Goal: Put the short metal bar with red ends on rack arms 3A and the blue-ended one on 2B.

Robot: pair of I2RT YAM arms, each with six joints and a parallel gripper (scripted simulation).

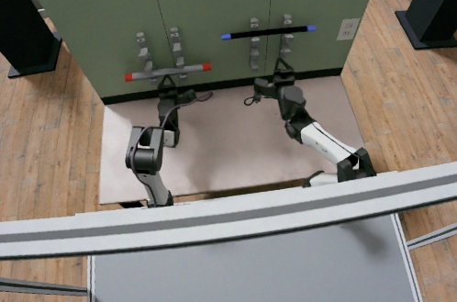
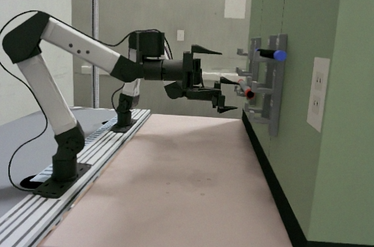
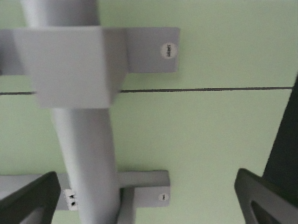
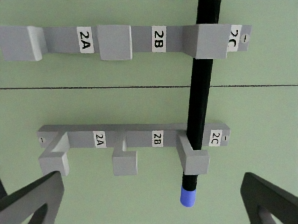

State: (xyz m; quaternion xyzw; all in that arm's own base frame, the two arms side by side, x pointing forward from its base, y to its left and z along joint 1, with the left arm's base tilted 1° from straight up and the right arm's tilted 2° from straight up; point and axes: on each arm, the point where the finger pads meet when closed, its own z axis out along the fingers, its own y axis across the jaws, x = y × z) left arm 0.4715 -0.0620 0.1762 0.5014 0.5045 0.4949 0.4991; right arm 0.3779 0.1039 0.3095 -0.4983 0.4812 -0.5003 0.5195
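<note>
The red-ended grey bar is 3 cm ahead of my left hand and 3 cm above it. From my left hand the other things lie so: green wall (28 cm above, 21 cm to the right, 18 cm ahead); outlet plate (72 cm to the right, 13 cm above, 8 cm ahead); blue-ended black bar (39 cm to the right, 18 cm above, 4 cm ahead).
The blue-ended black bar lies 130 mm ahead of my right hand, 10 mm to the left of it and 50 mm above it. From my right hand the other things lie so: green wall: 270 mm ahead, 190 mm to the left, 150 mm above; red-ended grey bar: 120 mm ahead, 400 mm to the left, 90 mm below; outlet plate: 160 mm ahead, 310 mm to the right.
</note>
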